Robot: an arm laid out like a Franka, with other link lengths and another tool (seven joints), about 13 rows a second.
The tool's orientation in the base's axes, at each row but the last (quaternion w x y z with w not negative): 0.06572, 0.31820, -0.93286, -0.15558; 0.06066, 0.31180, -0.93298, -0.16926; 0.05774, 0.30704, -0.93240, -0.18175; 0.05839, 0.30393, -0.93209, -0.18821; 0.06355, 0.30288, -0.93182, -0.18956
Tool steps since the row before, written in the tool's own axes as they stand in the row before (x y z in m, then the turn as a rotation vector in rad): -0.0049, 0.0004, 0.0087, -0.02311, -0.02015, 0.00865; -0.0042, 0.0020, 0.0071, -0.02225, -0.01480, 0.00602; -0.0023, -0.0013, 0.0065, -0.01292, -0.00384, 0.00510; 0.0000, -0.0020, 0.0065, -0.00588, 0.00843, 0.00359; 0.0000, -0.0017, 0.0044, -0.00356, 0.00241, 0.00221
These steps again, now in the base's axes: 0.0017, 0.0055, -0.0082, 0.02786, 0.00125, -0.01539; 0.0007, 0.0060, -0.0060, 0.02475, 0.00400, -0.01103; 0.0011, 0.0024, -0.0065, 0.01140, 0.00635, -0.00612; -0.0004, 0.0006, -0.0068, -0.00064, 0.01087, -0.00002; -0.0001, 0.0001, -0.0047, 0.00106, 0.00459, -0.00110
